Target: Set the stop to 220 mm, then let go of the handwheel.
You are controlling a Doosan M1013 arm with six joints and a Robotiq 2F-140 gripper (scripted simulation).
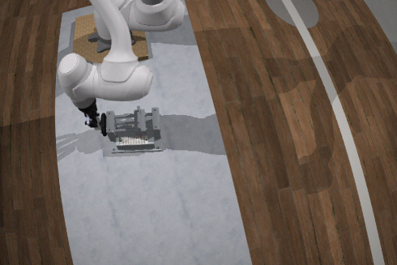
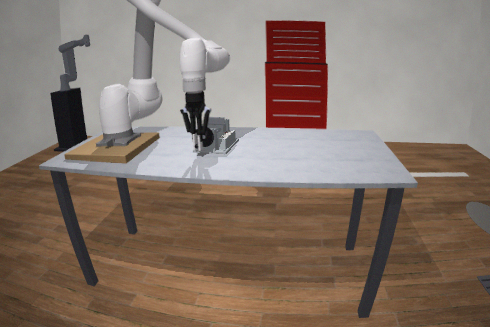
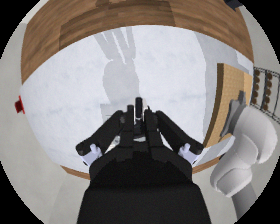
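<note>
Now: hand 20 mm to the right of the black handwheel, 10 mm short of it and 10 mm above it. From my hand the other things lie so: grey stop fixture (170 mm to the left, 50 mm ahead, 30 mm above).
</note>
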